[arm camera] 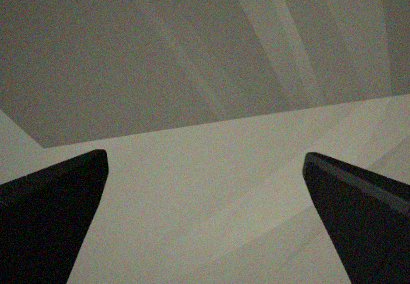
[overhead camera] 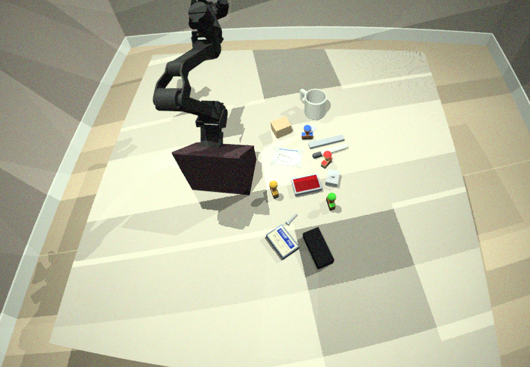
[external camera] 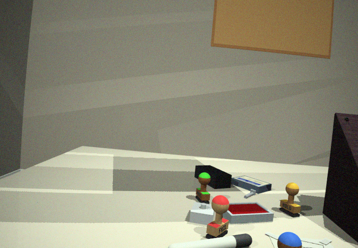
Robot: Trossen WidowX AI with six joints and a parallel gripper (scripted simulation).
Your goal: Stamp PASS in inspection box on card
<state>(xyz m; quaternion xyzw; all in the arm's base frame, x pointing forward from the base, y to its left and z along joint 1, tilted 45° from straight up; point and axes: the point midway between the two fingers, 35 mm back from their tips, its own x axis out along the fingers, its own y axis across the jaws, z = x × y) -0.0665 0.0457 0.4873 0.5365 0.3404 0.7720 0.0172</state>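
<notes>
The green-knobbed stamp lies 450 mm ahead of my gripper tip, 540 mm to the right of it and 430 mm below it. The rest, counted from my gripper tip: cardboard cube: 270 mm ahead, 250 mm to the right, 430 mm below; then blue-knobbed stamp: 370 mm ahead, 270 mm to the right, 430 mm below; then white mug: 390 mm ahead, 140 mm to the right, 410 mm below.
</notes>
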